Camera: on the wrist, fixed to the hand. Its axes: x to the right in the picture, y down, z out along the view.
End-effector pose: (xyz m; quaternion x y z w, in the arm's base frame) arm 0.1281 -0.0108 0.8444 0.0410 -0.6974 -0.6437 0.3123
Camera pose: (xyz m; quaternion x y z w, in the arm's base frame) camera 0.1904 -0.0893 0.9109 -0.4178 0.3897 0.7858 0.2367
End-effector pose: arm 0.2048 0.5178 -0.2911 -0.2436 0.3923 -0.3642 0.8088
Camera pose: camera 0.1584 0.5412 -0.3995 -0.5849 0.1355 -0.7332 0.3193
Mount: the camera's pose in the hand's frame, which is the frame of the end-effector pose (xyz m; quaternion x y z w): 0.0115 0.0697 -0.0973 -0.1570 -0.0501 -0.6732 0.7209
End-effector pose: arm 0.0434 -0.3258 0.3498 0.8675 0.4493 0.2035 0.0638
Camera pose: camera 0.0619 -0.3645 0.4621 0.3231 0.8728 0.1308 0.3417
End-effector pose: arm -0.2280 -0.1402 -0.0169 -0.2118 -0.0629 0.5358 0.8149
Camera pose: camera -0.2501 -0.1335 -0.1349 -0.2114 -0.3129 -0.1616 0.9118
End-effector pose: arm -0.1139 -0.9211 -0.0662 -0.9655 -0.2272 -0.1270 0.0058
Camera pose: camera -0.0969 -0.9853 0.0340 0.5503 0.7941 0.0828 0.2443
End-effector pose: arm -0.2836 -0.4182 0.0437 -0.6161 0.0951 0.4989 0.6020
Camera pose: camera -0.2794 -0.5120 -0.0314 -0.5777 -0.4547 0.0002 0.6779
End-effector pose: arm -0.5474 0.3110 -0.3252 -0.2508 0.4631 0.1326 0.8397
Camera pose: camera -0.6421 0.3164 -0.3990 -0.6177 0.1021 -0.3844 0.6784
